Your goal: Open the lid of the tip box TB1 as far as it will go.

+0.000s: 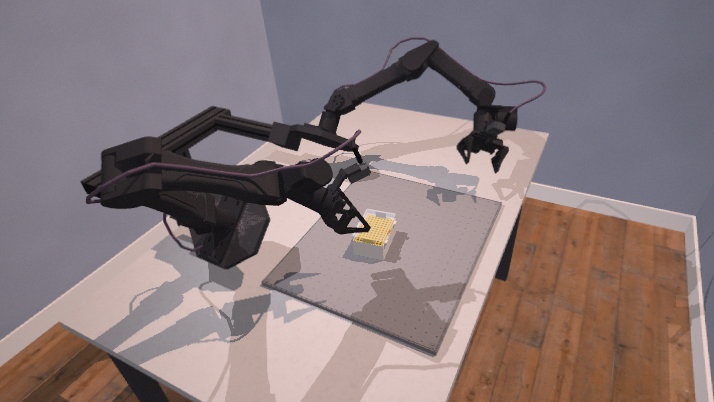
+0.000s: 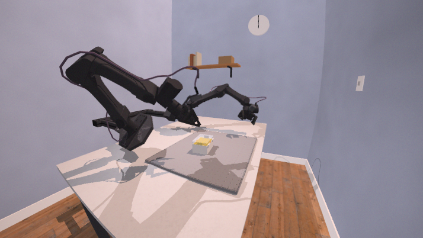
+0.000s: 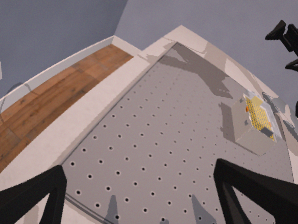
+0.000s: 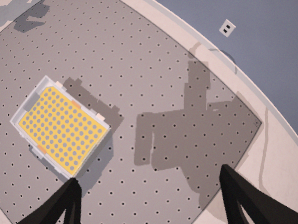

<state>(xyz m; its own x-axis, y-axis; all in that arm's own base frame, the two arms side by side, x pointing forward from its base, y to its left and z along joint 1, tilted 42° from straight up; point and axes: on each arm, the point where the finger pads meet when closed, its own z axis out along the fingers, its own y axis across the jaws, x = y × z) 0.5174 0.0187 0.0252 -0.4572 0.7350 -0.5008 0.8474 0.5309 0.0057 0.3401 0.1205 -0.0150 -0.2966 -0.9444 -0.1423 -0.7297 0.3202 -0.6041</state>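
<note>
My left hand is 200 mm past the tip box, 320 mm to the left of it and 70 mm above it.
Now: right hand 30 mm past the tip box, 120 mm to the right of it and 140 mm above it.
</note>
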